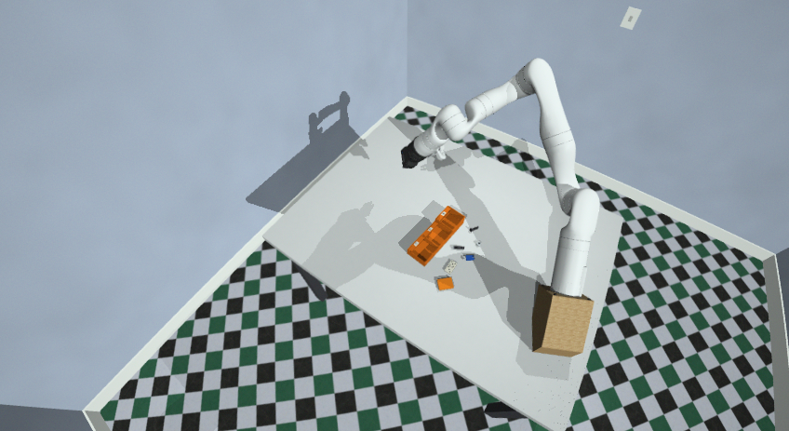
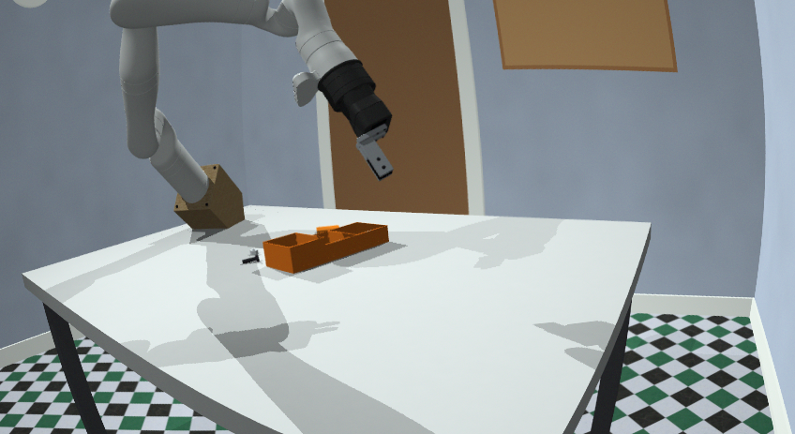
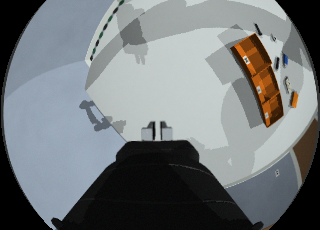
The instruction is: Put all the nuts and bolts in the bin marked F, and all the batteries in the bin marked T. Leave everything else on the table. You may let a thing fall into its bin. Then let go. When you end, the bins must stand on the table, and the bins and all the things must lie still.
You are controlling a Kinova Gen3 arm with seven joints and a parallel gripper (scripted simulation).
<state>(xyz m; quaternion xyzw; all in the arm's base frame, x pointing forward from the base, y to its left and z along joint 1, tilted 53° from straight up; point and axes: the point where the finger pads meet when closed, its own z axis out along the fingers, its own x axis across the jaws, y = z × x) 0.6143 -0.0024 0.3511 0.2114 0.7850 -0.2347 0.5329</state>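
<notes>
Now: the orange bin 19 cm behind my hand, 16 cm to the left of it and 16 cm below it. Round my hand: bolt: 31 cm behind, 17 cm below, 7 cm to the left; grey nut: 35 cm behind, 18 cm below, 13 cm to the left; black cylinder: 28 cm behind, 18 cm to the left, 18 cm below.
</notes>
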